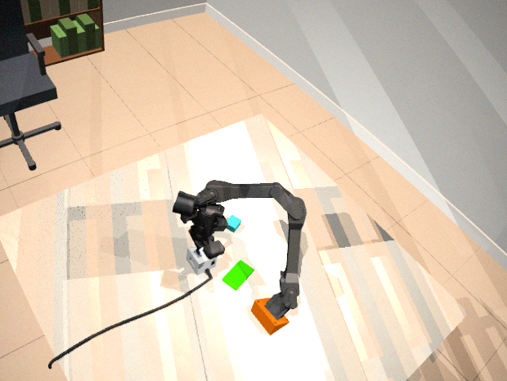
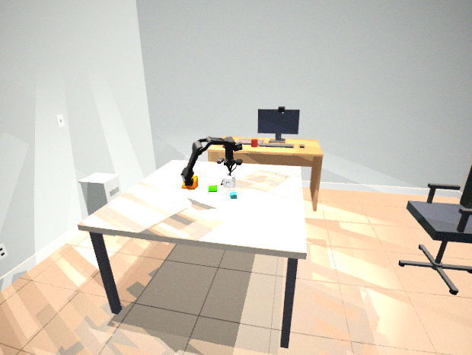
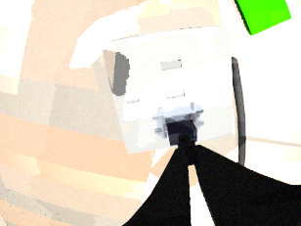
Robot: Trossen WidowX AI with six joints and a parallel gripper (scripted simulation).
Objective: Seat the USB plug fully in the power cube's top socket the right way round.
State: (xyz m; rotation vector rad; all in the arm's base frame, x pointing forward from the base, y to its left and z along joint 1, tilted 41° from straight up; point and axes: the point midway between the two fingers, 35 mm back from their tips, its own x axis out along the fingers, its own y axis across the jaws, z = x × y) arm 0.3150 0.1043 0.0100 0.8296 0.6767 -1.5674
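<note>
The dark USB plug lies 20 mm below my gripper tip. Round my gripper tip: flat green block: 120 mm behind, 90 mm to the right, 110 mm below; then cyan block: 50 mm ahead, 220 mm to the right, 90 mm below.
</note>
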